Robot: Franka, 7 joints.
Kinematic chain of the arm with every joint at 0, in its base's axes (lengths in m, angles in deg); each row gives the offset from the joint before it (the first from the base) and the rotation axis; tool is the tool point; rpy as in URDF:
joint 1: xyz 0 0 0.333 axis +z
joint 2: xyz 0 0 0 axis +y
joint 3: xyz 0 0 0.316 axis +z
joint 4: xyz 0.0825 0 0 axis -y
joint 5: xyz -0.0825 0 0.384 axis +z
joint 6: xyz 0 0 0 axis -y
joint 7: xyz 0.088 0 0 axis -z
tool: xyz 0 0 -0.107 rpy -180 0 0
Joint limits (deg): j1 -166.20..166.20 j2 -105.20..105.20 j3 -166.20..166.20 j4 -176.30..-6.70 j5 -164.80..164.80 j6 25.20..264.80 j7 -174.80..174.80
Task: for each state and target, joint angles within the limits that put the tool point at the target. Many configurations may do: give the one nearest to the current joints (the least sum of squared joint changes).
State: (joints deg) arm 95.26 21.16 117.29 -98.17 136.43 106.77 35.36
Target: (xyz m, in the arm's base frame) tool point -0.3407 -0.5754 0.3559
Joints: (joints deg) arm 95.24 -29.34 135.17 -107.82 135.37 111.57 35.36
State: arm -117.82 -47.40 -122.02 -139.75 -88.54 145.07 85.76
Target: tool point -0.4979 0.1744 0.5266
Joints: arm -114.03 -50.69 -75.77 -125.00 -87.90 158.52 85.76
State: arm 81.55 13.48 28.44 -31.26 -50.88 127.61 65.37
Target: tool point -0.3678 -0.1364 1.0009
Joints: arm 106.30 -29.90 57.94 -58.82 -42.25 105.04 65.37
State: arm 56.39 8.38 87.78 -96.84 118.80 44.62 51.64
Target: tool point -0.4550 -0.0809 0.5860
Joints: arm 71.61 1.32 103.10 -119.93 107.46 36.28 51.64
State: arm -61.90 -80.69 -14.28 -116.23 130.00 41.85 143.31
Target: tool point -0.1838 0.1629 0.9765
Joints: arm -58.26 -67.24 -18.34 -94.96 138.50 58.04 143.31
